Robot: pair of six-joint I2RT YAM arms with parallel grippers.
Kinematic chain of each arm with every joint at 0, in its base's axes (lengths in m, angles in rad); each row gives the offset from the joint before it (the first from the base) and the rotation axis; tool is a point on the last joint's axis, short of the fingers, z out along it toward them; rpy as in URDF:
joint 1: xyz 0 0 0.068 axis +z
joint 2: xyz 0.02 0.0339 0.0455 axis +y
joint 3: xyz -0.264 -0.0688 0 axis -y
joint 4: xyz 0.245 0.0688 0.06 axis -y
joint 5: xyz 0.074 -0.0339 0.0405 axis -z
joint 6: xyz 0.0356 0 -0.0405 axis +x
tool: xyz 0 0 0 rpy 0 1.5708 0
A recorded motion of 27 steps. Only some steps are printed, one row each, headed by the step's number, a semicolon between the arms.
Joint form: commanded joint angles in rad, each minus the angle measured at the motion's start. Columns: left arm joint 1, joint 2, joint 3, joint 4, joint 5, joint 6; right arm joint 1, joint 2, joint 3, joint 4, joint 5, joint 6.
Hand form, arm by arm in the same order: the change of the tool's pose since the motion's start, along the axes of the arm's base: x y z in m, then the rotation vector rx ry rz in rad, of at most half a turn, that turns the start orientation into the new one. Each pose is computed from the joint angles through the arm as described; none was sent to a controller.
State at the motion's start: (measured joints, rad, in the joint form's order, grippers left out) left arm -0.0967 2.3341 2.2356 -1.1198 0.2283 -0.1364; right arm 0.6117 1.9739 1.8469 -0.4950 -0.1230 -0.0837
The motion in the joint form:
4: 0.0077 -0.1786 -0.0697 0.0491 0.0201 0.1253; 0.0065 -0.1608 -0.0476 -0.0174 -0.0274 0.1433
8: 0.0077 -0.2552 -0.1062 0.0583 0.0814 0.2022; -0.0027 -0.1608 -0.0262 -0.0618 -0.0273 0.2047
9: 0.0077 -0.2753 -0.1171 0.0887 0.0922 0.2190; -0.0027 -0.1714 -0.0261 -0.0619 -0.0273 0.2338
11: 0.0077 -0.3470 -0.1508 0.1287 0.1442 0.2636; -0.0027 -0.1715 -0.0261 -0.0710 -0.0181 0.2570
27: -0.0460 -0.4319 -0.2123 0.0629 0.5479 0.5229; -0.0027 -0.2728 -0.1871 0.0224 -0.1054 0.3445
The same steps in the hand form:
4: -0.0262 0.0054 0.0636 0.0152 -0.1896 -0.1115; -0.0345 -0.0196 0.0504 0.1534 0.0152 -0.0477
8: -0.0420 0.0047 0.0871 -0.0111 -0.2603 -0.2037; -0.0343 -0.0243 0.0535 0.1764 0.0689 -0.0921
9: -0.0439 0.0045 0.0943 -0.0133 -0.3052 -0.2227; -0.0366 -0.0259 0.0578 0.2003 0.0776 -0.1070
11: -0.0576 0.0040 0.1172 -0.0378 -0.3988 -0.2842; -0.0368 -0.0264 0.0569 0.2052 0.0945 -0.1283
27: -0.0935 -0.0264 0.1344 -0.3155 -0.4926 -0.7131; -0.0562 -0.0362 0.0506 0.3072 0.1578 -0.0972

